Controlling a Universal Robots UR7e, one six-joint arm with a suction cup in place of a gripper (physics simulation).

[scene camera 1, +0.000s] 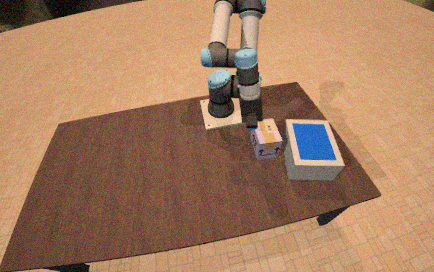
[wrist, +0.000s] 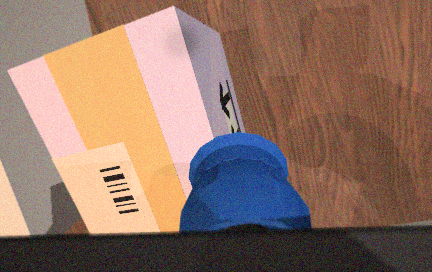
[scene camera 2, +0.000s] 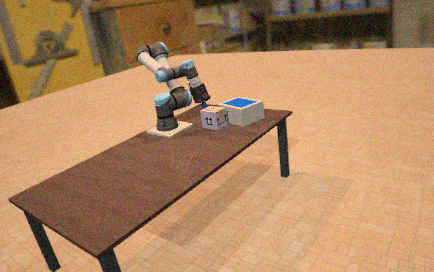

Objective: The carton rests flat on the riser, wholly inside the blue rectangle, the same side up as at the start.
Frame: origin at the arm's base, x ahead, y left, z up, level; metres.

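Seen in the pictures: hand, tool point: (wrist: 237, 176) (scene camera 2: 205, 107); arm's base, link origin: (scene camera 1: 220, 108) (scene camera 2: 167, 127).
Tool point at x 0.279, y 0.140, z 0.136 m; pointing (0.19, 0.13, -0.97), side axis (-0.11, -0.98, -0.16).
Pixels of each thing's middle, then the offset from my tool point to it. Level surfaces: height alone.
- pink carton, body centre: (wrist: 172, 133) (scene camera 1: 264, 139) (scene camera 2: 213, 118) 0.008 m back, 0.063 m left, 0.095 m down
- grey riser, body centre: (scene camera 1: 308, 148) (scene camera 2: 240, 110) 0.056 m ahead, 0.255 m left, 0.096 m down
- blue rectangle, body centre: (scene camera 1: 313, 140) (scene camera 2: 239, 102) 0.056 m ahead, 0.255 m left, 0.036 m down
- brown table, surface height: 0.156 m down
The pink carton (scene camera 1: 267, 137) (scene camera 2: 213, 120) (wrist: 161, 81) stands upright on the table, just left of the riser. Its orange tape and barcode label face up, and the arrows on its sides point up. The grey riser (scene camera 1: 313, 172) (scene camera 2: 248, 116) carries the blue rectangle (scene camera 1: 313, 141) (scene camera 2: 239, 102) on its top, and nothing lies on it. My blue suction cup (scene camera 1: 252, 129) (scene camera 2: 204, 105) (wrist: 239, 167) hovers just above the carton's rear left top edge, half off the top. It casts a shadow on the carton and carries nothing.
The arm's base plate (scene camera 1: 216, 122) (scene camera 2: 170, 130) sits on the brown table (scene camera 1: 162, 162) behind the carton. The riser stands near the table's right end. Blurred shelves and a cabinet show far behind in scene camera 2.
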